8 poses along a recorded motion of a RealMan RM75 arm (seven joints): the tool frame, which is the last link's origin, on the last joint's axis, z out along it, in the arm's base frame.
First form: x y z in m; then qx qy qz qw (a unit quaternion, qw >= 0).
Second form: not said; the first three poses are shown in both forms.
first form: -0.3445, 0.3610, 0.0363, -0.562, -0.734, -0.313, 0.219
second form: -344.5, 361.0, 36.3, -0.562, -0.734, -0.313, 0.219
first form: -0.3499, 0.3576, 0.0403, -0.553, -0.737, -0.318, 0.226
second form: -349.9, 357.6, 40.3, -0.553, -0.737, -0.318, 0.226
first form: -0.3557, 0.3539, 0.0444, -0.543, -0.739, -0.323, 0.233
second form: -355.7, 353.9, 44.4, -0.543, -0.739, -0.323, 0.233
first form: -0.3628, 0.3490, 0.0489, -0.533, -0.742, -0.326, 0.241
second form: -362.8, 349.0, 48.9, -0.533, -0.742, -0.326, 0.241
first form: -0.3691, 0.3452, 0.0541, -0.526, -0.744, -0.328, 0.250
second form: -369.1, 345.2, 54.1, -0.526, -0.744, -0.328, 0.250
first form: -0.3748, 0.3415, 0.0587, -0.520, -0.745, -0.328, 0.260
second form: -374.8, 341.5, 58.7, -0.520, -0.745, -0.328, 0.260
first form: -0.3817, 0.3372, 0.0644, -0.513, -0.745, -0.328, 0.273
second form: -381.7, 337.2, 64.4, -0.513, -0.745, -0.328, 0.273
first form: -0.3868, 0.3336, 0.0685, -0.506, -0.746, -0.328, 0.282
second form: -386.8, 333.6, 68.5, -0.506, -0.746, -0.328, 0.282
